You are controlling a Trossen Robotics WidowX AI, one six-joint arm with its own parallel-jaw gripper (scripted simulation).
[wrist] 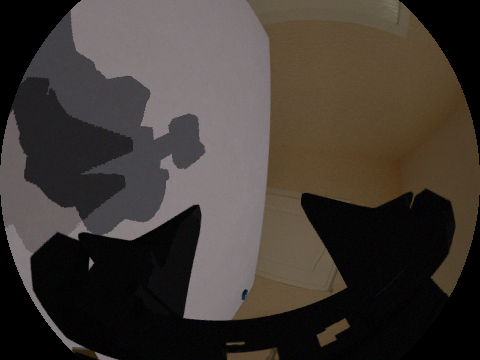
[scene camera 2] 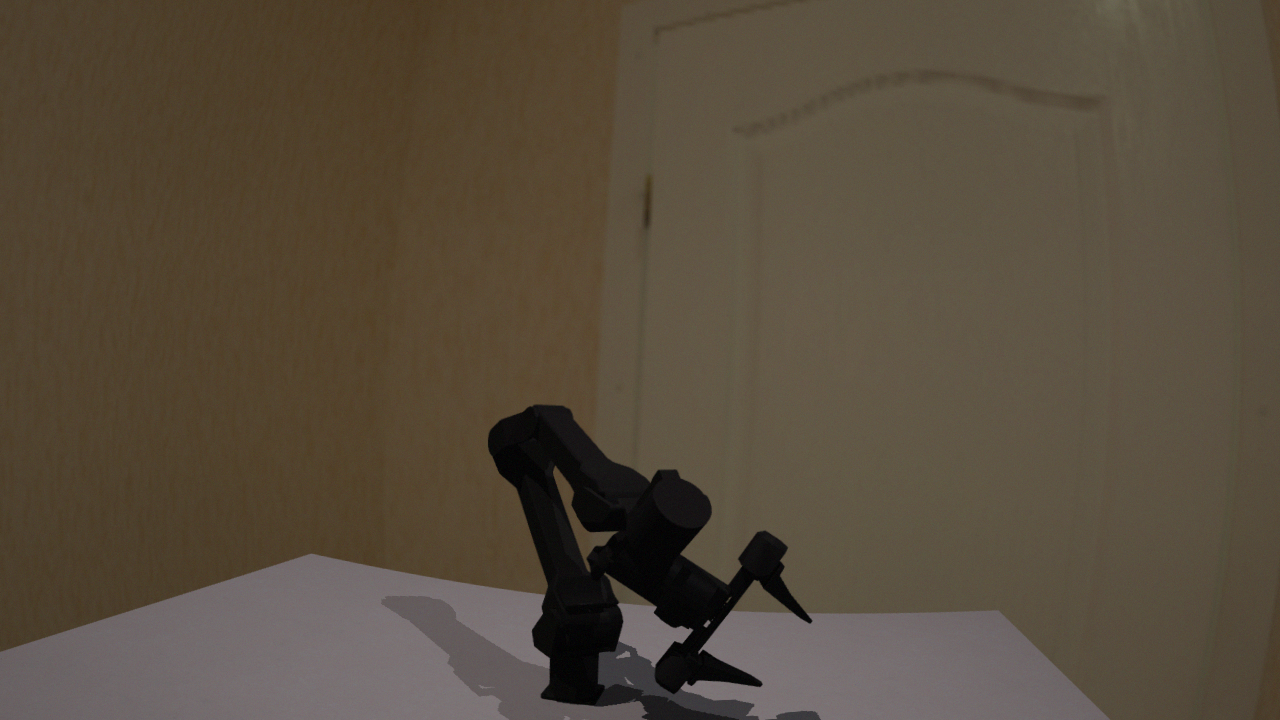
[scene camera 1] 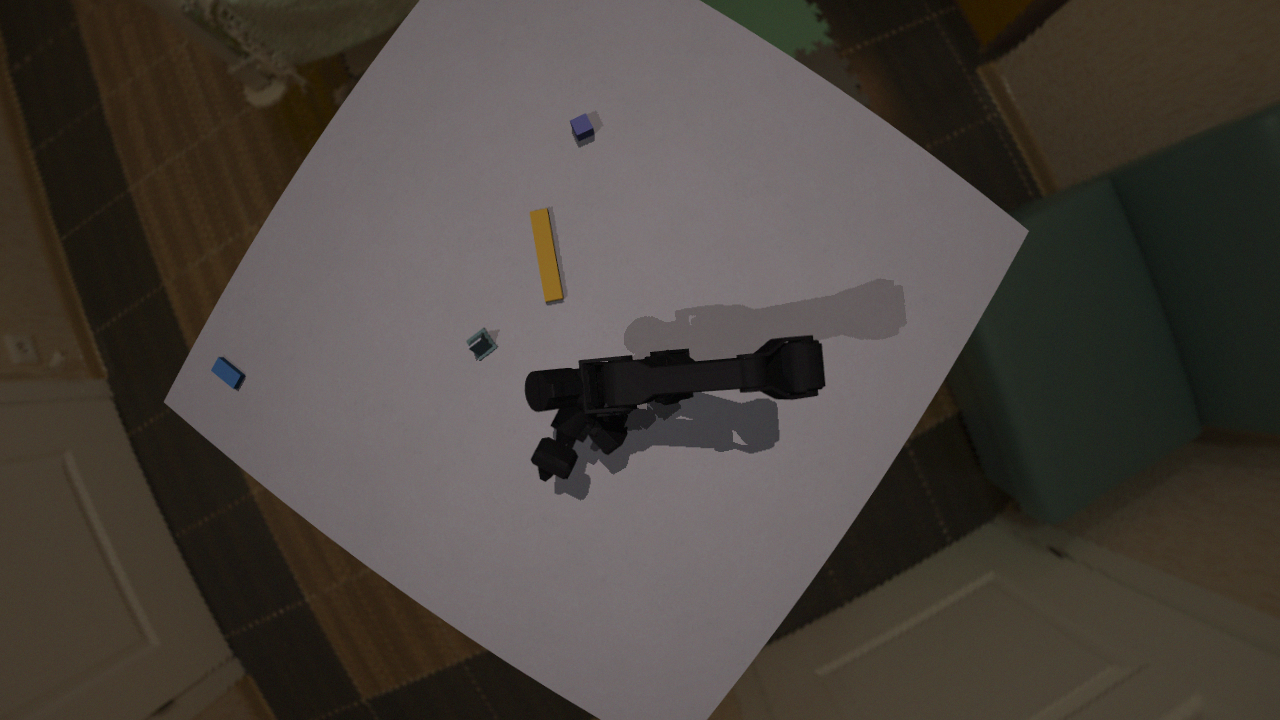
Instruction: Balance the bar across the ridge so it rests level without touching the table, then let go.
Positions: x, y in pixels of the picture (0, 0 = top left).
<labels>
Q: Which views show the gripper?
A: The wrist view, scene camera 2 and scene camera 1: all of them.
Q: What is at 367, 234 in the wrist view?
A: The gripper.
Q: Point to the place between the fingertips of the gripper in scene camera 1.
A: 550, 463
</labels>
